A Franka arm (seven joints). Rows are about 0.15 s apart.
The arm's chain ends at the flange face. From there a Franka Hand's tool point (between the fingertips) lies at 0.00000 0.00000 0.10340 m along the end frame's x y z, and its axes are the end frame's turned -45 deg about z.
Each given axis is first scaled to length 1.
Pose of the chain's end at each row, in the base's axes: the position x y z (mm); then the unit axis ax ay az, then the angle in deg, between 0 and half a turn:
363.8 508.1 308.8 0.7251 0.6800 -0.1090 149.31
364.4 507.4 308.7 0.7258 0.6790 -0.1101 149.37
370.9 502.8 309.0 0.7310 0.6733 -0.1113 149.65
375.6 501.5 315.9 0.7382 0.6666 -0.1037 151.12
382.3 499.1 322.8 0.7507 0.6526 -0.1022 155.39
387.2 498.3 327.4 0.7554 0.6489 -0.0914 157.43
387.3 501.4 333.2 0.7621 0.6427 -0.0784 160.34
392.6 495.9 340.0 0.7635 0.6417 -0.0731 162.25
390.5 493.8 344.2 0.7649 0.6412 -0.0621 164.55
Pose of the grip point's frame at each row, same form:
384.5 455.6 222.2 0.4036 0.8922 -0.2027 156.43
384.8 454.8 222.1 0.4046 0.8916 -0.2034 156.53
390.4 450.2 222.2 0.4115 0.8884 -0.2036 156.84
394.0 451.2 227.4 0.4212 0.8864 -0.1918 157.87
395.3 453.6 230.9 0.4392 0.8810 -0.1760 161.74
399.2 456.5 233.6 0.4457 0.8809 -0.1594 163.15
397.7 464.8 237.1 0.4552 0.8797 -0.1378 165.27
401.6 462.4 242.6 0.4573 0.8802 -0.1266 166.80
398.5 464.6 245.3 0.4594 0.8815 -0.1088 168.45

